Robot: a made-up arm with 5 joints. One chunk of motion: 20 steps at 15 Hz.
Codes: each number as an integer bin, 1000 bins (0 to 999) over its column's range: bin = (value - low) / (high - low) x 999, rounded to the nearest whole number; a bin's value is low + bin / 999 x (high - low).
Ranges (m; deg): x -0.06..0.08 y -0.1..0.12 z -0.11..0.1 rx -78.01..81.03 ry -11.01..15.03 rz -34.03..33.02
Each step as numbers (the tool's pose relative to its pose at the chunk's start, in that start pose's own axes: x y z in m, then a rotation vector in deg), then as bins.
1 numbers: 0.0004 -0.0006 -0.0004 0.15 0.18 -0.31
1 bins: 431 451 521 491 429 502
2 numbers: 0.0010 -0.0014 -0.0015 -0.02 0.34 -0.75
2 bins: 435 448 516 490 435 496
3 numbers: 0.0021 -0.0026 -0.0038 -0.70 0.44 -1.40
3 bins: 443 442 505 486 439 486
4 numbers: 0.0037 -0.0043 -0.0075 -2.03 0.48 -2.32
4 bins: 455 435 488 477 441 472
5 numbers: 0.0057 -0.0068 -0.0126 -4.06 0.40 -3.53
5 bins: 469 423 463 465 438 454
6 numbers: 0.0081 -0.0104 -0.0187 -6.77 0.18 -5.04
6 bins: 486 407 434 447 429 432
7 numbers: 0.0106 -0.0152 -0.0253 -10.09 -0.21 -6.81
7 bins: 504 385 403 427 414 406
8 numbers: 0.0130 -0.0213 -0.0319 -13.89 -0.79 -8.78
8 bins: 521 357 372 403 392 376
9 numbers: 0.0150 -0.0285 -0.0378 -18.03 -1.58 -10.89
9 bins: 535 325 343 377 362 345
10 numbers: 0.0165 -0.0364 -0.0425 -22.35 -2.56 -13.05
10 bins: 546 289 321 350 324 313
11 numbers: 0.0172 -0.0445 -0.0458 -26.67 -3.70 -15.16
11 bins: 551 252 305 322 280 281
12 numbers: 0.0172 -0.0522 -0.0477 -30.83 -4.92 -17.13
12 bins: 551 217 296 296 234 252
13 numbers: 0.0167 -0.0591 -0.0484 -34.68 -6.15 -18.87
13 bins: 547 186 293 272 186 226
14 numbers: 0.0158 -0.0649 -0.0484 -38.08 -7.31 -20.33
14 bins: 541 159 293 251 142 204
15 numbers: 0.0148 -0.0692 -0.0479 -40.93 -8.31 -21.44
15 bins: 534 140 295 233 104 188
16 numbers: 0.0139 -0.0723 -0.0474 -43.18 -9.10 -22.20
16 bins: 527 126 298 219 73 176
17 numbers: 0.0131 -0.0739 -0.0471 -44.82 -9.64 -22.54
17 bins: 522 119 299 208 53 171
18 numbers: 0.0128 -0.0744 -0.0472 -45.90 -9.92 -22.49
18 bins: 519 116 299 202 42 172
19 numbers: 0.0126 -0.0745 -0.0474 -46.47 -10.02 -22.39
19 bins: 518 116 298 198 38 173
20 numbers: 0.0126 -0.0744 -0.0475 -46.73 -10.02 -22.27
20 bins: 518 116 297 196 38 175
